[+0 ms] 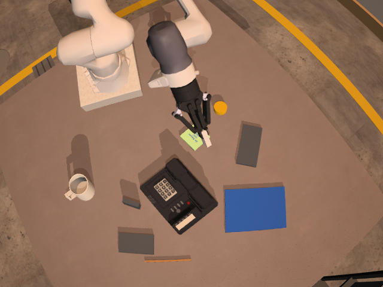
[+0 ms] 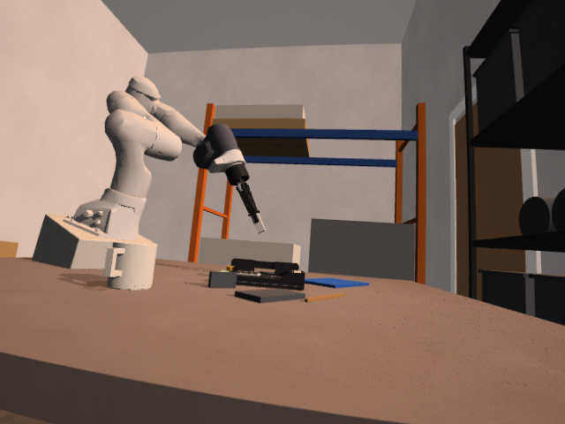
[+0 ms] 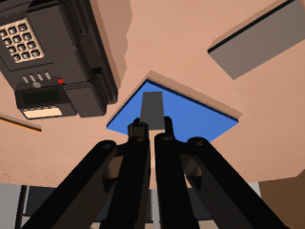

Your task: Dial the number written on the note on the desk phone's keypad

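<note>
My hand is 40 mm short of the handset, 110 mm to the left of it and 140 mm above it. The rest, counted from my hand: blue mat: 270 mm ahead, 10 mm to the right, 180 mm below; then grey block: 50 mm behind, 300 mm to the right, 170 mm below; then note: 80 mm behind, 40 mm to the left, 180 mm below.
</note>
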